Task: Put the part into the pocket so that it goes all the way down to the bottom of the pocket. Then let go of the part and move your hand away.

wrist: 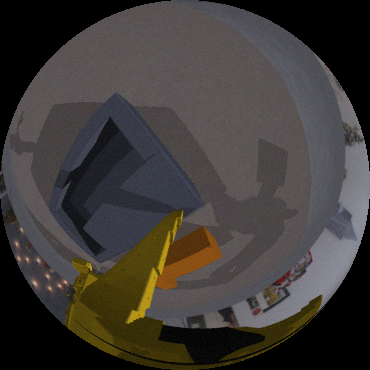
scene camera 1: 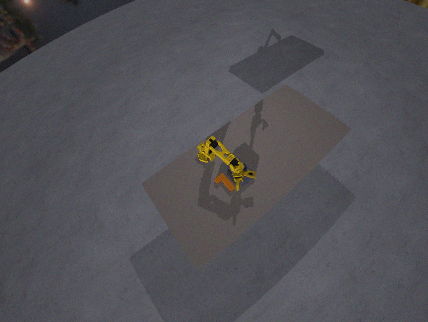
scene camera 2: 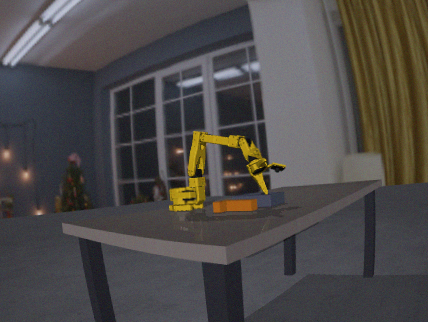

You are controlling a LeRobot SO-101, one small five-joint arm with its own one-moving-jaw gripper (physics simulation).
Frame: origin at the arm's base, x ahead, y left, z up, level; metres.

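Seen in the pictures: hand, its tool point: [wrist: 181, 217] [scene camera 1: 242, 181] [scene camera 2: 266, 192]; arm's base, origin of its link: [wrist: 95, 270] [scene camera 1: 208, 157] [scene camera 2: 191, 209].
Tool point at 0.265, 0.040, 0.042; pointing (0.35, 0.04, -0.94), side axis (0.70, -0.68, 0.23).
Offsets run from my tool point to a thing's top centre, as dx, dy, dz. Level surfaces: height alone.
The orange L-shaped part @(-0.059, -0.079, -0.012) [scene camera 1: 226, 182] [scene camera 2: 235, 205] [wrist: 192, 251] lies flat on the table beside the blue-grey block, outside its pocket. The block @(-0.055, +0.040, -0.005) [scene camera 2: 274, 199] [wrist: 118, 107] stands on the table; its dark pocket shows in the wrist view, with no part in it. In scene camera 1 the arm covers much of the block. My gripper [scene camera 1: 246, 182] [scene camera 2: 275, 180] [wrist: 250, 254] is wide open and empty. Its fixed jaw points down, with its tip over the block's edge near the part, and covers some of the part in the wrist view. The moving jaw is swung far out to the side.
The table top @(dz -0.042) [scene camera 1: 305, 120] [scene camera 2: 145, 227] [wrist: 200, 75] carries the arm's base [scene camera 1: 204, 153] [scene camera 2: 186, 199], behind the part and block. Shadows of the arm and of a slab shape fall across the table. Windows and a yellow curtain [scene camera 2: 390, 90] are in the background.
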